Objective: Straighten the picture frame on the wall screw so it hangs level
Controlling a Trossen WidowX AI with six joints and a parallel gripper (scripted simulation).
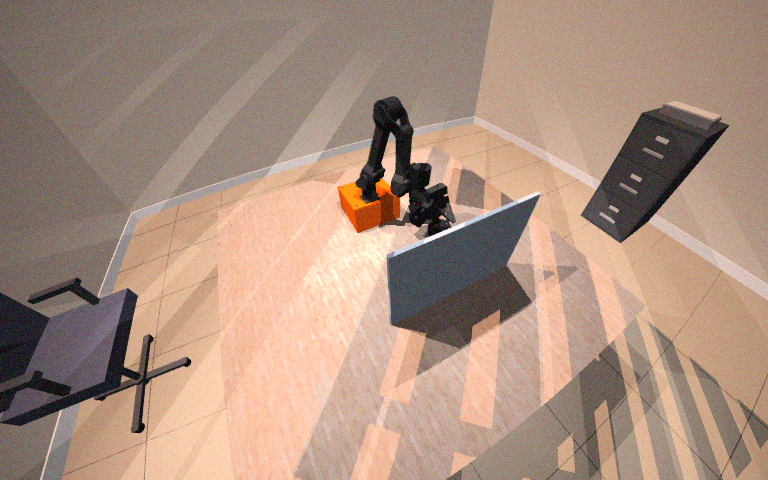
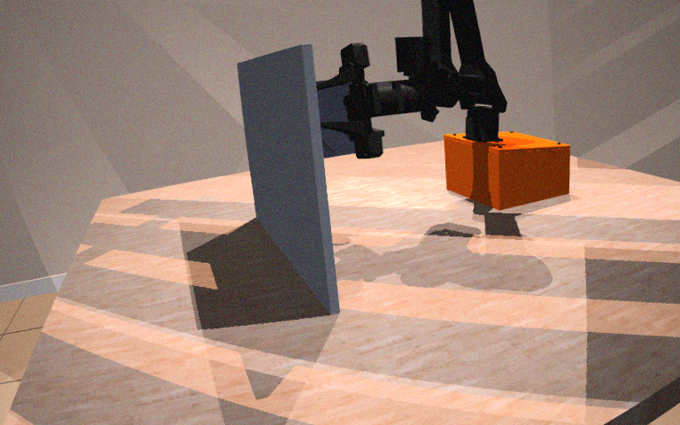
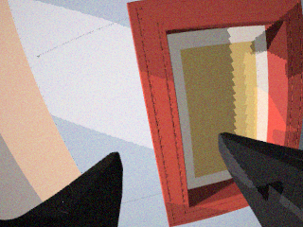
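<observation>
Right now my gripper tip is 5 cm short of the picture frame, 5 cm above it and 1 cm to the right of it. The rest, counted from my gripper tip: wall panel (7 cm below, 6 cm ahead).
</observation>
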